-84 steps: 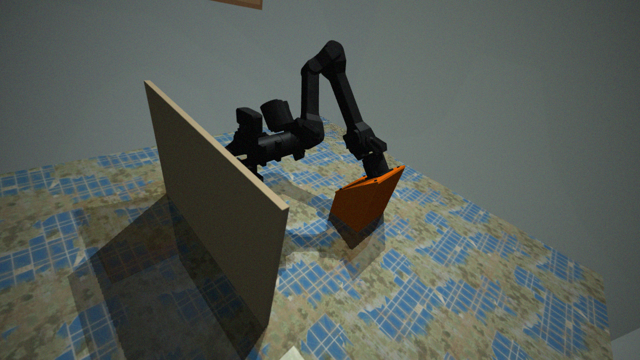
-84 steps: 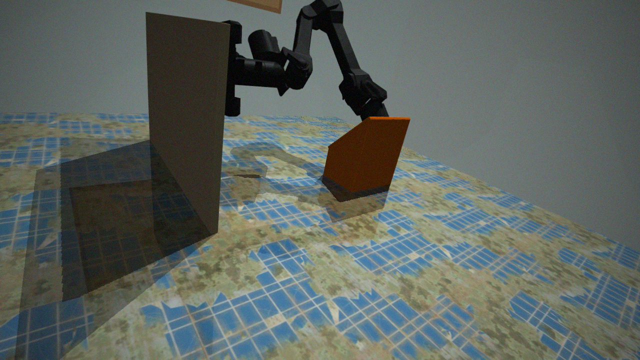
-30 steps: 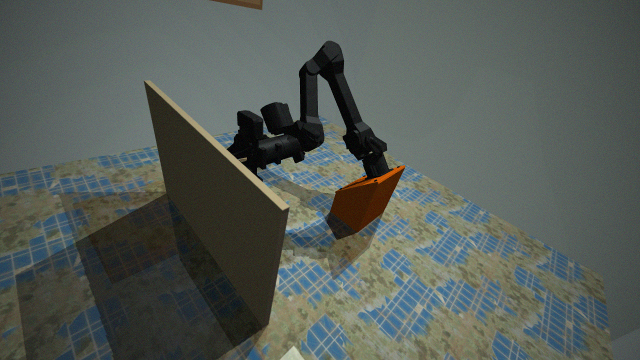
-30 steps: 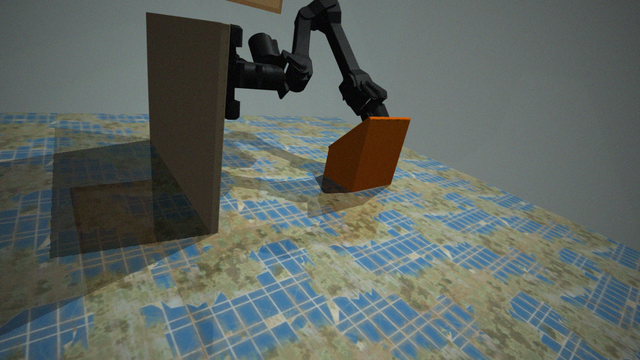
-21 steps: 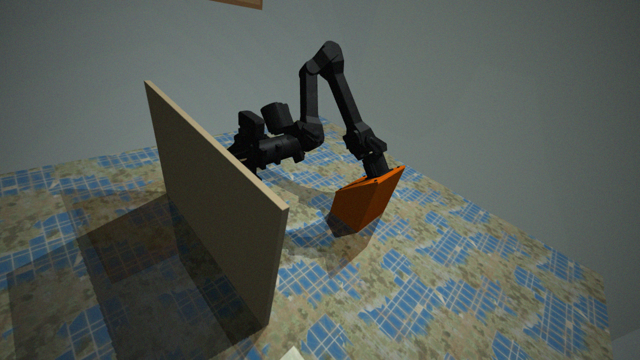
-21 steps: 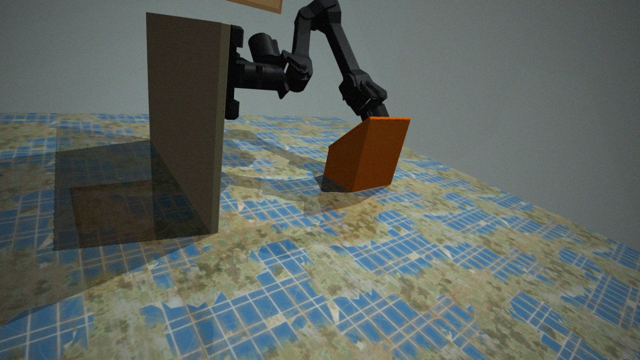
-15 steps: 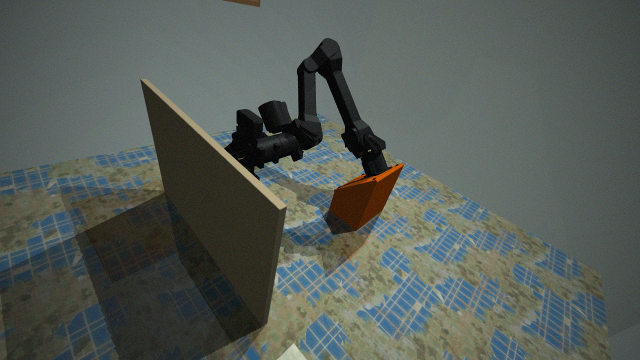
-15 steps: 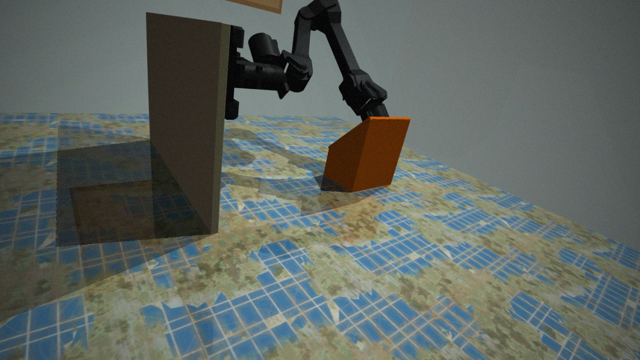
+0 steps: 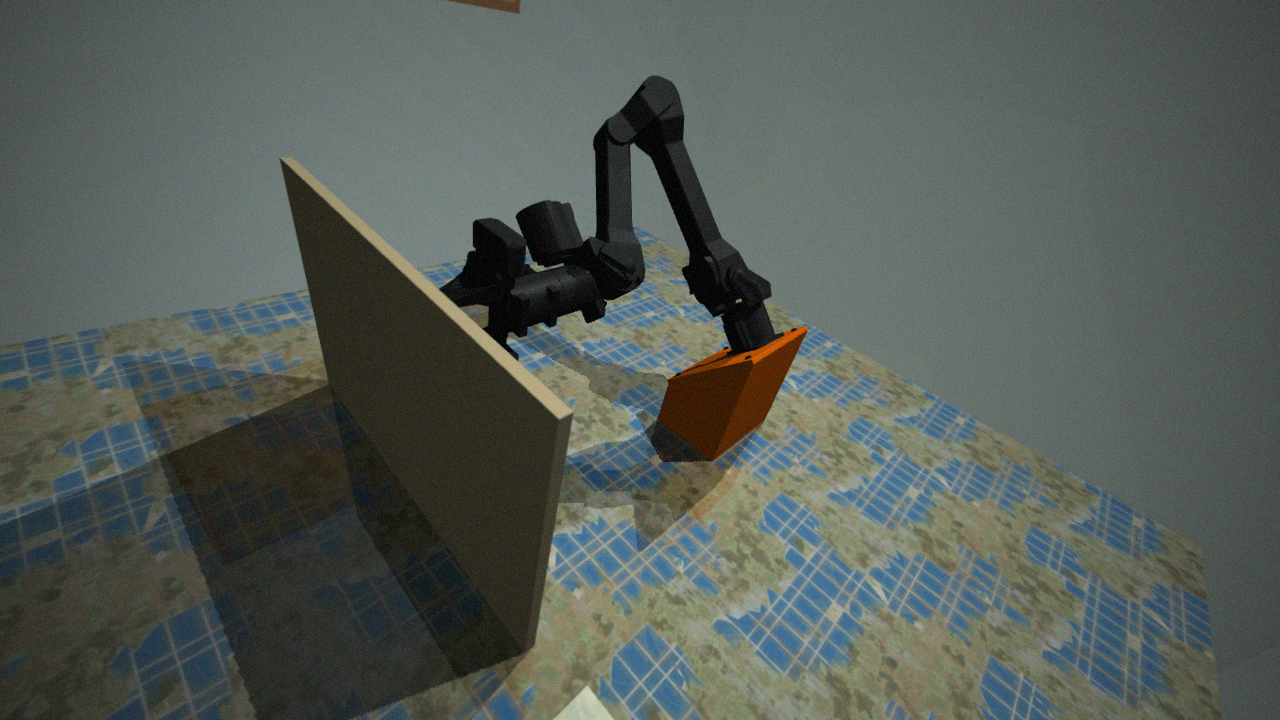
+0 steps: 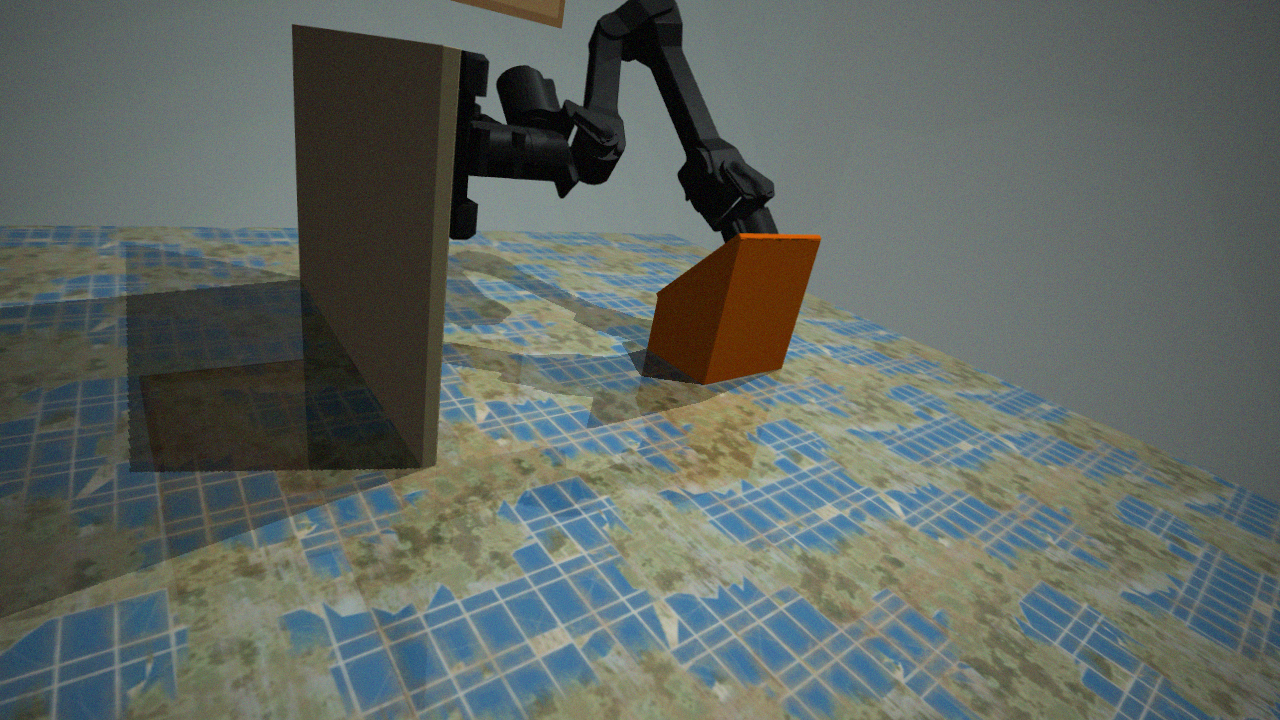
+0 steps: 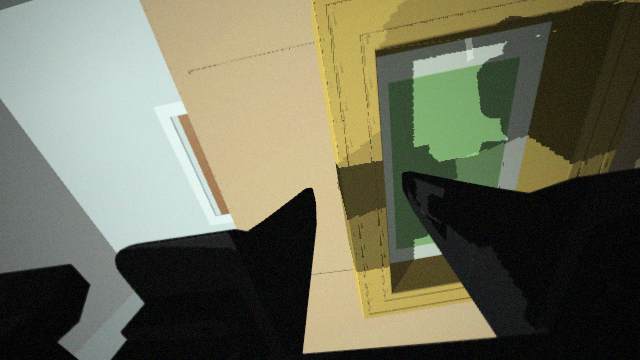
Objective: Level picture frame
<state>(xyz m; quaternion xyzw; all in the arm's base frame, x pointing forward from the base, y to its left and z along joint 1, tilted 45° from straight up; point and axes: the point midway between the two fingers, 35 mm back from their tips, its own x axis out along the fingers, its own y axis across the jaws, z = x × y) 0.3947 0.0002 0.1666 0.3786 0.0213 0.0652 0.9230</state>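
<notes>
Right now the picture frame is 50 mm below my gripper tip and 10 mm ahead of it. From my gripper tip the other things lie so: wall panel (70 mm below, 20 mm ahead).
</notes>
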